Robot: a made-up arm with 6 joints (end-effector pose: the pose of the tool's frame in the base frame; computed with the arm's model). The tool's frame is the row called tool. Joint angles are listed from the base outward.
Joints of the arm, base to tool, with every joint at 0 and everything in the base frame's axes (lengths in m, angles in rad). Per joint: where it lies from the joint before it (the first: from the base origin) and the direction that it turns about. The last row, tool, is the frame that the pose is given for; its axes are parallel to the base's.
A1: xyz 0.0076 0.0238 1.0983 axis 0 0 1
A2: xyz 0.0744 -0.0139 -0.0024 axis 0 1 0
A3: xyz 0.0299 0.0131 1.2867 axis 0 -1 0
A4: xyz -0.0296 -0.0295 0.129 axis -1 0 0
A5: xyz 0.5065 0.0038 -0.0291 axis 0 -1 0
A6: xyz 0.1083 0.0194 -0.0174 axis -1 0 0
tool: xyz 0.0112 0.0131 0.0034
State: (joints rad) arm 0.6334 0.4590 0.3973 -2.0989 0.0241 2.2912
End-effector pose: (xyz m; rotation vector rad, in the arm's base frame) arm 1.0321 0.7875 2.3709 -0.2101 0.0120 0.6175
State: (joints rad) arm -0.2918 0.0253 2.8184 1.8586 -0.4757 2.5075
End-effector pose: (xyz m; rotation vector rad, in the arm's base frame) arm -0.4623 0.0202 2.4392 -0.3871 1.9149 -2.4351
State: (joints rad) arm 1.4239 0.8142 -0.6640 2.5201 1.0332 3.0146
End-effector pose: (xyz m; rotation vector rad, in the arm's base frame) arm 0.1793 1.1651 1.4091 -0.9281 2.3672 0.2282
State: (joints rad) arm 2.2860 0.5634 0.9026 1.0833 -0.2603 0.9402
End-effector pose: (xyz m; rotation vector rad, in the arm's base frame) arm -0.7900 1.0786 2.4187 -0.9748 -1.8968 1.1048
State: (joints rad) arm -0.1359 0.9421 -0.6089 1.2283 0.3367 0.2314
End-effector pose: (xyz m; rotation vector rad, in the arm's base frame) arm 1.2299 -0.1669 1.2350 -0.8697 0.9869 1.0710
